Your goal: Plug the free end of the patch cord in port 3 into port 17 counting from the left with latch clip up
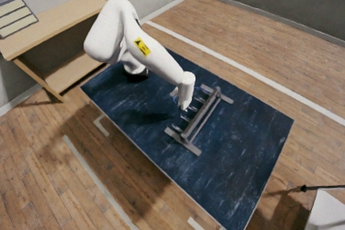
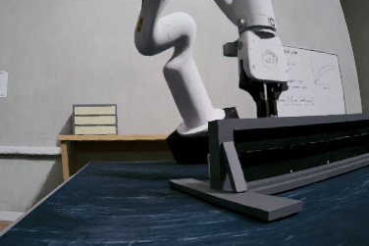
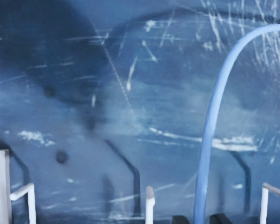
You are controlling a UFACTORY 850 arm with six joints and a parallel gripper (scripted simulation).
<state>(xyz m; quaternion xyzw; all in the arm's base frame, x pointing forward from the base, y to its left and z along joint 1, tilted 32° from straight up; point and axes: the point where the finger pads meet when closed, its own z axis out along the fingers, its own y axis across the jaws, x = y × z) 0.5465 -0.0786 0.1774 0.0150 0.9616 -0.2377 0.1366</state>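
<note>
My gripper is now 2 cm short of the white plug and 1 cm above it.
</note>
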